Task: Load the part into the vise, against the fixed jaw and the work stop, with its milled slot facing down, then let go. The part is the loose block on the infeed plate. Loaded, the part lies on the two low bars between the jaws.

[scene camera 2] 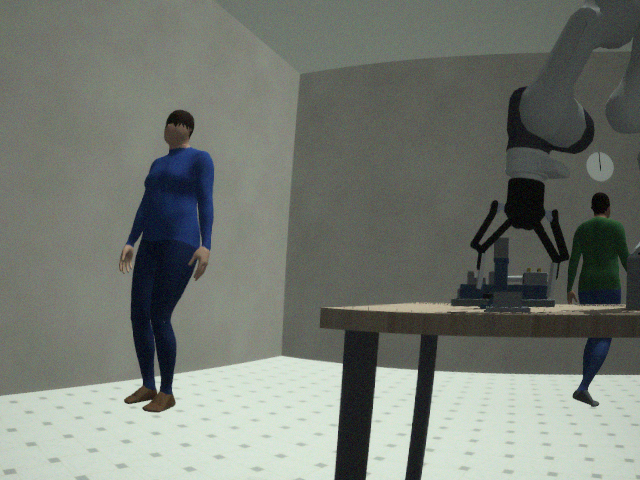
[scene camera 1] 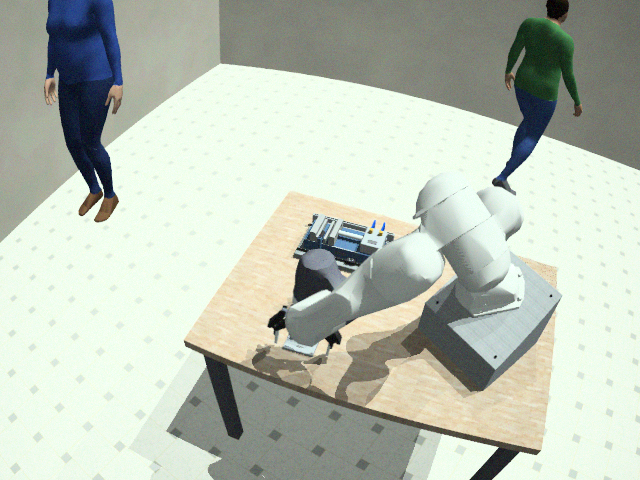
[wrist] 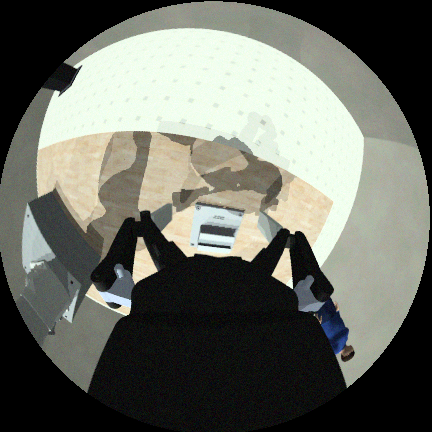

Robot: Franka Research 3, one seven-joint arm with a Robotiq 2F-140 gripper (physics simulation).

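The part, a small grey block (scene camera 2: 508,299) (wrist: 218,240), lies on the pale infeed plate (scene camera 1: 292,347) (scene camera 2: 507,310) (wrist: 218,211) near the table's front edge. A dark band runs across the block in the wrist view; I cannot tell whether it is the slot. The arm hides the block in scene camera 1. My gripper (scene camera 1: 302,344) (scene camera 2: 517,280) (wrist: 215,214) is wide open and empty above the plate, one finger on each side of the block. The vise (scene camera 1: 345,243) (scene camera 2: 535,290), blue with grey jaws, stands towards the table's back.
Two blue-tipped pegs (scene camera 1: 377,227) stand at the vise's right end. An upright blue and grey post (scene camera 2: 500,258) shows between the fingers' outlines in scene camera 2; its depth is unclear. The arm's grey base block (scene camera 1: 496,330) stands at the table's right. Two people stand beyond the table.
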